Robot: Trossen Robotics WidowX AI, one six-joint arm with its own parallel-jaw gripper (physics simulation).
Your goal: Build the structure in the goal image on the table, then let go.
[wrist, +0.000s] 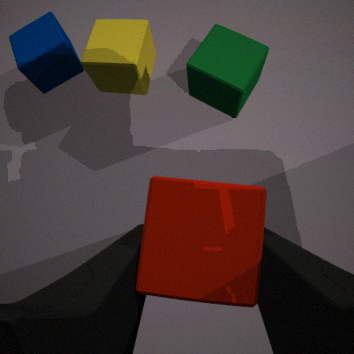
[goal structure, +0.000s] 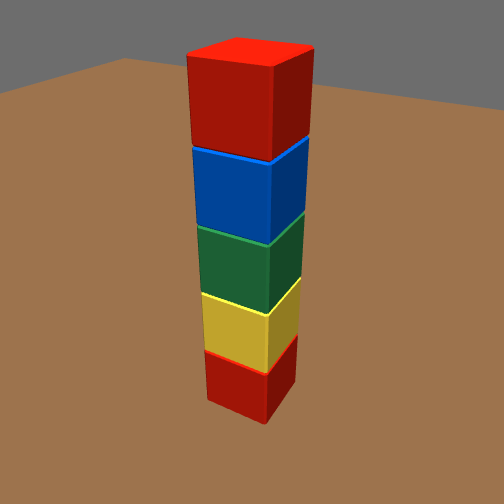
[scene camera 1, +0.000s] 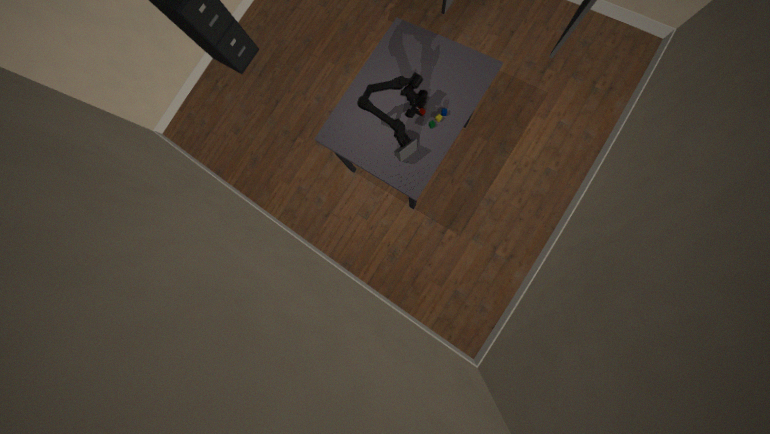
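Note:
A red cube is between the two black fingers of my gripper, which is shut on it. In the wrist view the red cube is large and near, and it appears raised above the table. A green cube lies apart from the others at the upper right of the wrist view. A yellow cube lies left of it. A blue cube lies close beside the yellow one, turned at an angle.
The grey table carries the black arm and a light plate at the arm's end nearer the table's front corner. Dark shadows fall across the table top. A dark cabinet stands off the table by the wall.

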